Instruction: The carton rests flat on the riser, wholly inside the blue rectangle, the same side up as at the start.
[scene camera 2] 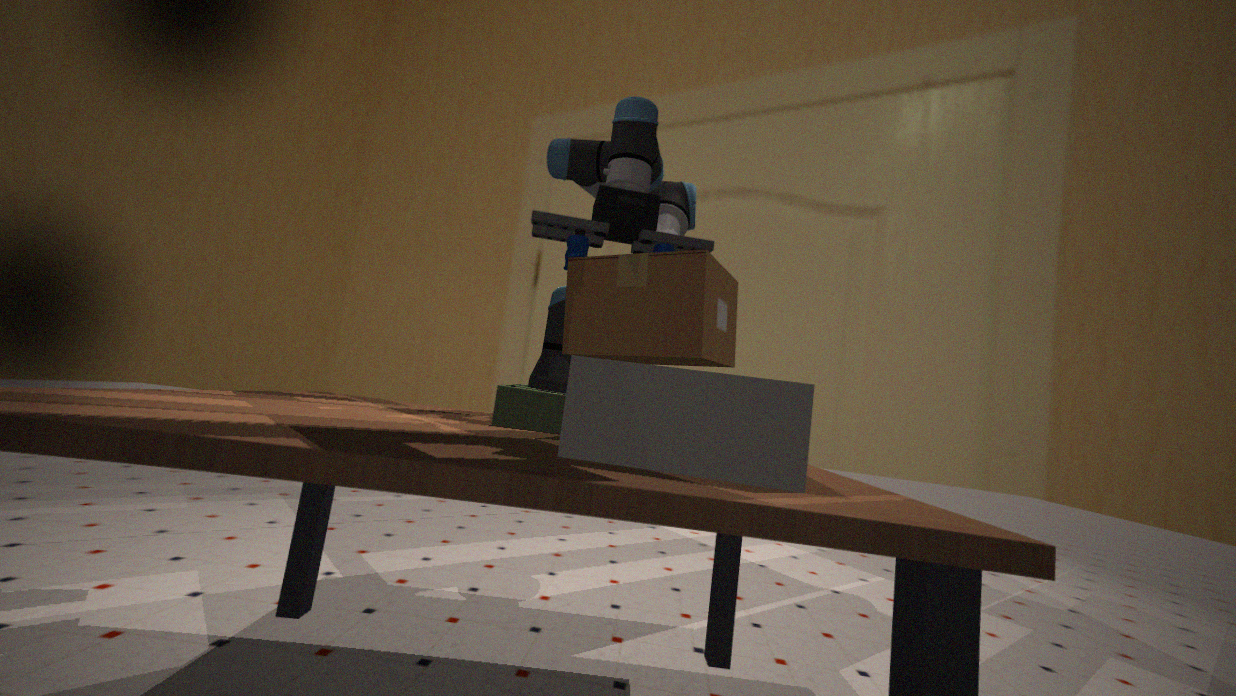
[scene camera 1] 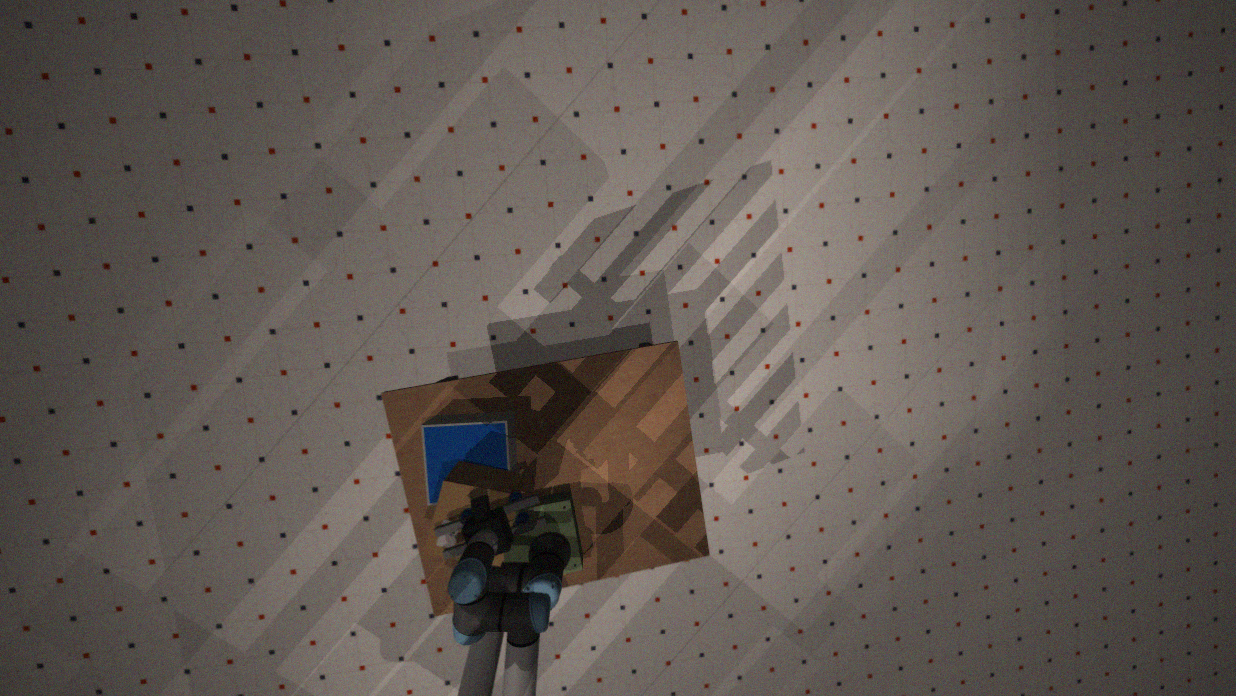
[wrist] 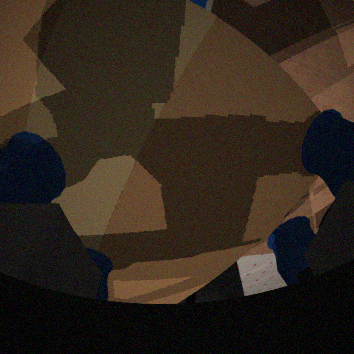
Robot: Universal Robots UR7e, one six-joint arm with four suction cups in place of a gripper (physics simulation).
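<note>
The brown carton (scene camera 1: 488,476) (scene camera 2: 635,311) (wrist: 210,150) hangs upright and about level under my suction gripper (scene camera 1: 491,518) (scene camera 2: 619,245) (wrist: 190,207), whose blue cups are at its top. The grey riser (scene camera 2: 687,423) stands on the table. In scene camera 2 the carton's underside shows slightly above the riser's top edge, shifted to its left part. The blue rectangle (scene camera 1: 454,445) on the riser's top is partly covered by the carton in scene camera 1; the carton also extends past its lower edge there. A corner of blue (wrist: 199,2) shows at the top of the wrist view.
A green block (scene camera 1: 557,510) (scene camera 2: 529,408) stands on the wooden table (scene camera 1: 644,449) (scene camera 2: 415,471), beside the riser and partly below the arm. The table's left edge runs close to the riser in scene camera 1. Shadows fall across the table.
</note>
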